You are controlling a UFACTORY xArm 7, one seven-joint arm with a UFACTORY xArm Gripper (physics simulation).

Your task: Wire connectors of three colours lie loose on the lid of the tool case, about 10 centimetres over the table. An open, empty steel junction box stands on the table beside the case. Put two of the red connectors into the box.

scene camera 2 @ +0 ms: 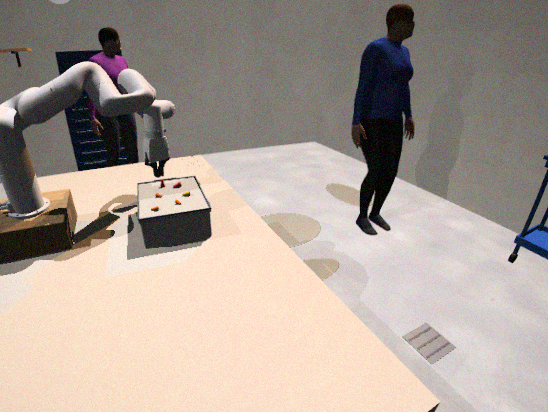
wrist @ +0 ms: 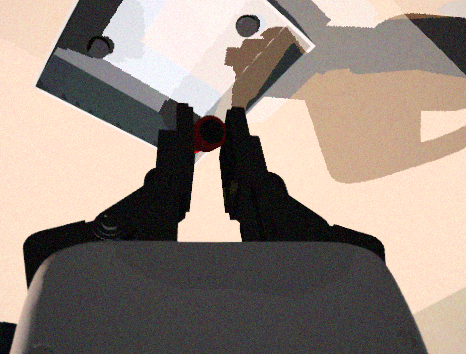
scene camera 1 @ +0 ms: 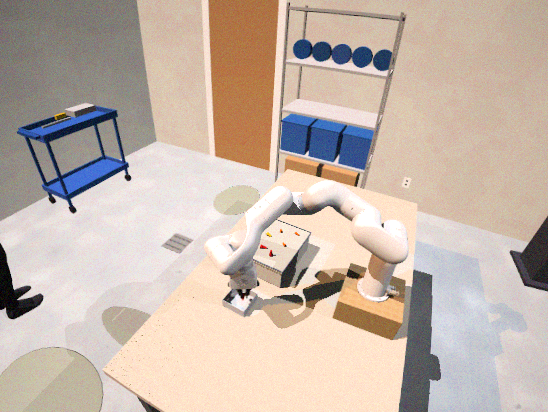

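Pixels of known places: gripper, fingertip midpoint: (scene camera 2: pixel 159 176) (wrist: pixel 206 130) (scene camera 1: pixel 244 295); arm's base, origin of the base link: (scene camera 2: pixel 29 208) (scene camera 1: pixel 372 290).
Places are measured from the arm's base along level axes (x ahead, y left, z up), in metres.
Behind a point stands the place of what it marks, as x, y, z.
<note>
My gripper (scene camera 1: pixel 243 294) {0.467, 0.178, -0.039} (scene camera 2: pixel 158 172) {0.467, 0.178, -0.039} (wrist: pixel 206 130) {0.467, 0.178, -0.039} is shut on a red connector (wrist: pixel 201 143) {0.472, 0.176, -0.025}, with its fingertips over the near corner of the steel junction box (scene camera 1: pixel 234 308) {0.491, 0.219, -0.079} (wrist: pixel 105 113) {0.509, 0.214, -0.074}. No connector shows in the visible part of the box; its near corner is partly hidden by the fingers. The box does not show in scene camera 2. On the lid of the tool case (scene camera 1: pixel 285 258) {0.373, -0.041, -0.003} (scene camera 2: pixel 175 231) {0.410, -0.266, -0.063}, one red connector (scene camera 1: pixel 271 254) {0.432, -0.029, 0.009} (scene camera 2: pixel 162 183) {0.436, -0.039, 0.012} stands upright and another red connector (scene camera 1: pixel 263 247) {0.481, -0.060, 0.006} (scene camera 2: pixel 177 185) {0.482, -0.069, 0.006} lies on its side.
The lid also bears a yellow connector (scene camera 1: pixel 269 234) {0.486, -0.151, 0.007} (scene camera 2: pixel 186 194) {0.487, -0.158, 0.003} and several orange ones, one orange connector (scene camera 1: pixel 297 234) {0.367, -0.208, 0.002} near the far edge. The case stands close beside the box. The arm's wooden base block (scene camera 1: pixel 367 322) {-0.003, 0.116, -0.053} (scene camera 2: pixel 37 237) {0.020, -0.126, -0.045} is on the table's other side.
</note>
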